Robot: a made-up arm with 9 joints. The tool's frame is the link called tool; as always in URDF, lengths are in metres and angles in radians. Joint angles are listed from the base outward.
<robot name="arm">
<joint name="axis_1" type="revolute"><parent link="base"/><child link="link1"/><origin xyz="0.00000 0.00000 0.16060" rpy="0.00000 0.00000 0.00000"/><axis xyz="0 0 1"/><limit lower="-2.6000" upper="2.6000"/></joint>
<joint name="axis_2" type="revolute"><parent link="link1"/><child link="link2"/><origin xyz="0.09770 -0.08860 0.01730" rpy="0.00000 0.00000 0.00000"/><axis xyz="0 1 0"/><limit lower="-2.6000" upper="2.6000"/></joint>
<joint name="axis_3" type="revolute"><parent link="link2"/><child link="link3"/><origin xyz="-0.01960 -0.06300 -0.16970" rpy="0.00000 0.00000 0.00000"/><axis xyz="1 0 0"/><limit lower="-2.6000" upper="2.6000"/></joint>
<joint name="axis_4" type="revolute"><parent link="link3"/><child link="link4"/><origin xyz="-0.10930 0.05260 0.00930" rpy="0.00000 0.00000 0.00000"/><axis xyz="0 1 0"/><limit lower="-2.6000" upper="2.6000"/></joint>
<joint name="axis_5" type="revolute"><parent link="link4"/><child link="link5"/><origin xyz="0.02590 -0.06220 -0.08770" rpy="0.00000 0.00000 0.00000"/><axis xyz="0 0 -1"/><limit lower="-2.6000" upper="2.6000"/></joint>
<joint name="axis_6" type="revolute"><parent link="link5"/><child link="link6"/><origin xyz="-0.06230 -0.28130 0.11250" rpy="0.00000 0.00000 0.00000"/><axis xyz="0 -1 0"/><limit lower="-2.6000" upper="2.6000"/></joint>
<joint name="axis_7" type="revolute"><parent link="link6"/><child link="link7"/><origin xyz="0.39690 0.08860 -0.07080" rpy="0.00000 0.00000 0.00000"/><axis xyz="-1 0 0"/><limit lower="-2.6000" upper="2.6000"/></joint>
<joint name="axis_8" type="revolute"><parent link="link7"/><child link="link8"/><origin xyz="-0.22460 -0.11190 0.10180" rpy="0.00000 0.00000 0.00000"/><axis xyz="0 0 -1"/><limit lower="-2.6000" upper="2.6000"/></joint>
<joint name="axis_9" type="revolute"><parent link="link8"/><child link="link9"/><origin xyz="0.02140 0.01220 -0.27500" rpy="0.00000 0.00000 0.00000"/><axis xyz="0 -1 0"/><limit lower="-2.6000" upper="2.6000"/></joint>
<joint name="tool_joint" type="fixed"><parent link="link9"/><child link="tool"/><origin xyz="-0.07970 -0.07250 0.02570" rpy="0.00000 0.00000 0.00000"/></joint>
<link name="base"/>
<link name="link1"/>
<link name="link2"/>
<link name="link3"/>
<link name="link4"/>
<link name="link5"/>
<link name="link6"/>
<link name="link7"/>
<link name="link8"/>
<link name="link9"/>
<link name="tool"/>
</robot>
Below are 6 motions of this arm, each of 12 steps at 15 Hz.
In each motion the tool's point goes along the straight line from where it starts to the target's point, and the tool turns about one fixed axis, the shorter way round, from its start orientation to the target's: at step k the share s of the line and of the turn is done. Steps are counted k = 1, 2, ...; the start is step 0. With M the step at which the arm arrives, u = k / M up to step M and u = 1 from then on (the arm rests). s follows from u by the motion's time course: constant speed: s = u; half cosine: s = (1 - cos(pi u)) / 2; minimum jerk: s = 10 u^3 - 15 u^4 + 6 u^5.
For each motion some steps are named. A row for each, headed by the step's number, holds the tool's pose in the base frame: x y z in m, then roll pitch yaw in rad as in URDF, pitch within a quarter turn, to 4 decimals.
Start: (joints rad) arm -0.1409 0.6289 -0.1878 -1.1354 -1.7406 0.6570 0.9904 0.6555 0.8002
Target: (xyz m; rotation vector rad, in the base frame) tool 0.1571 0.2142 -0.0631 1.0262 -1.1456 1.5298
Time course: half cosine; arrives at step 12
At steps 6, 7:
6: 0.2134 0.1136 0.1351 -1.8502 -1.0472 3.0684
7: 0.1988 0.1396 0.0838 -1.6537 -1.1289 2.9938

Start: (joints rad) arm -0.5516 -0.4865 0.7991 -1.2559 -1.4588 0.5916 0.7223 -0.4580 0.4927
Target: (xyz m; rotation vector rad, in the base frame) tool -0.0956 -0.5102 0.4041 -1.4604 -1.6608 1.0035
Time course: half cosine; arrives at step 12
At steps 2, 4, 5, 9, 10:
2: -0.2427 -0.4088 0.3578 -2.8025 0.0914 1.7886
4: -0.2139 -0.4287 0.3669 -2.6543 0.0660 1.7763
5: -0.1949 -0.4418 0.3729 -2.5567 0.0504 1.7662
9: -0.1187 -0.4943 0.3968 -2.1643 -0.0001 1.7122
10: -0.1062 -0.5029 0.4008 -2.0996 -0.0063 1.7016

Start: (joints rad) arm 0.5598 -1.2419 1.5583 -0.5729 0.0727 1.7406 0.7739 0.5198 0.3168
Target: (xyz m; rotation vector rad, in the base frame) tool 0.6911 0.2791 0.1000 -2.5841 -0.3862 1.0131
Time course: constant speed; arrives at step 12
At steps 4, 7, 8, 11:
4: 0.6673 0.1426 -0.0898 2.8069 1.3408 -0.3707
7: 0.6762 0.1938 -0.0186 -2.8634 1.1155 0.2365
8: 0.6792 0.2109 0.0051 -2.7807 1.0250 0.3172
11: 0.6881 0.2620 0.0763 -2.6404 0.7420 0.4513

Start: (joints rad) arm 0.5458 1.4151 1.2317 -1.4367 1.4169 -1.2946 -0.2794 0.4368 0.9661
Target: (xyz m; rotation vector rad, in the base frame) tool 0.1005 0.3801 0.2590 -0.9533 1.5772 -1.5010
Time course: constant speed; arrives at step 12
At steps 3, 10, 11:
3: -0.0017 0.2852 0.2014 -0.7624 0.2545 -2.5314
10: 0.0778 0.3590 0.2462 -1.4112 0.0363 -2.1562
11: 0.0891 0.3696 0.2526 -1.5083 0.0268 -2.0943

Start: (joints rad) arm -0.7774 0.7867 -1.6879 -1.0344 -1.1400 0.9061 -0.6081 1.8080 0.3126
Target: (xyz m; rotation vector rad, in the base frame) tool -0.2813 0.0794 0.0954 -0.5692 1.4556 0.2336
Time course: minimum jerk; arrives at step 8
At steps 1, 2, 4, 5, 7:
1: -0.0740 0.1031 -0.0413 -0.2329 0.3802 -0.0592
2: -0.0925 0.1010 -0.0291 -0.2699 0.4756 -0.0586
4: -0.1760 0.0914 0.0259 -0.4843 0.9049 -0.1247
5: -0.2233 0.0860 0.0572 -0.7152 1.1365 -0.2817
7: -0.2779 0.0798 0.0932 -1.4368 1.3398 -0.9222

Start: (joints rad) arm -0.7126 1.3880 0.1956 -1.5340 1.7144 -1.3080 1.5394 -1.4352 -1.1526
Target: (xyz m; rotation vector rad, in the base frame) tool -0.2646 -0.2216 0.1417 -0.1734 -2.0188 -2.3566
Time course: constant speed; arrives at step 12
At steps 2, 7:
2: -0.2941 0.0681 0.0639 1.8017 0.1689 1.8825
7: -0.2794 -0.0768 0.1028 1.6536 -0.0286 2.4752

